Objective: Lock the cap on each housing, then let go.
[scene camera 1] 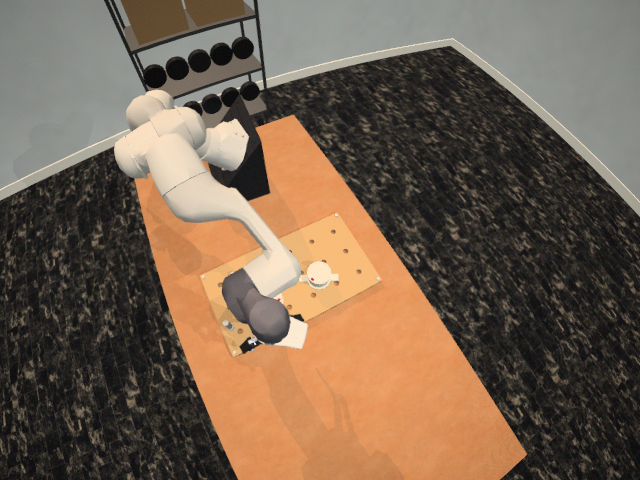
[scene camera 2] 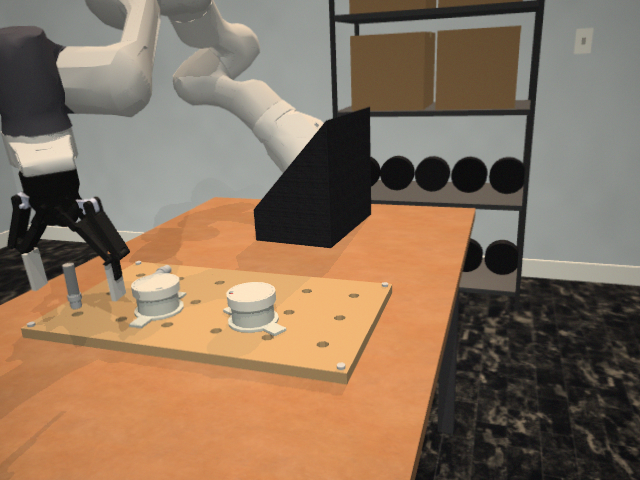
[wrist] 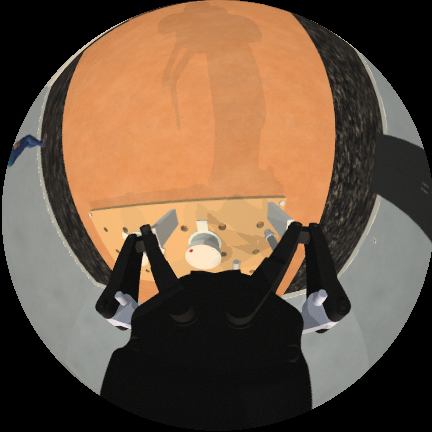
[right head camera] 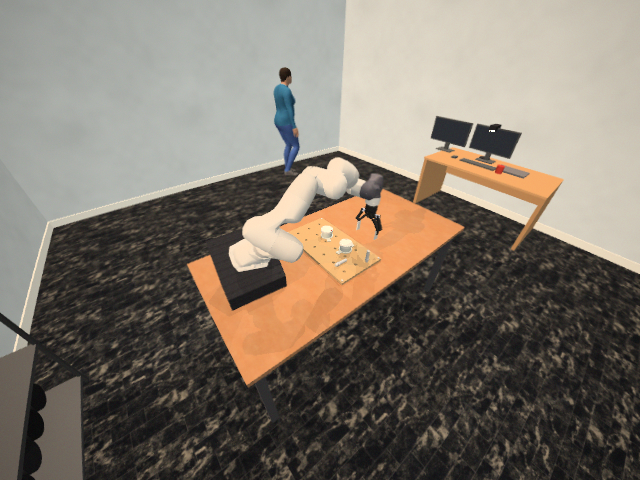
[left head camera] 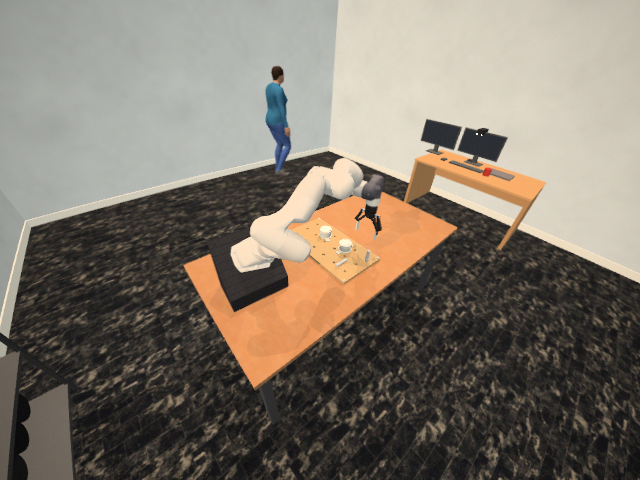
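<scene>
A white cap (left head camera: 345, 242) (right head camera: 345, 242) (scene camera 2: 156, 285) (wrist: 203, 256) sits on a grey-white housing (scene camera 2: 157, 306) (wrist: 209, 241) near the pins. A second white cap (left head camera: 325, 229) (right head camera: 326, 229) (scene camera 1: 318, 272) (scene camera 2: 251, 296) sits on the other housing (scene camera 2: 252, 316). Both caps look level; whether they are locked cannot be told. Red dots show on their tops. My gripper (left head camera: 366, 231) (right head camera: 367, 231) (scene camera 2: 75, 282) (wrist: 220, 213) is open and empty, pointing down, beside and above the board's pin end. The arm hides most of the nearer cap in scene camera 1.
The housings stand on a wooden board (left head camera: 356, 272) (scene camera 1: 356, 289) (scene camera 2: 289, 359) with holes. An upright grey pin (left head camera: 367, 255) (scene camera 2: 71, 281) and another grey pin (left head camera: 341, 262) (scene camera 2: 163, 269) are on it. The black robot base (scene camera 1: 253, 173) (scene camera 2: 310, 191) stands on the orange table (scene camera 1: 372, 372).
</scene>
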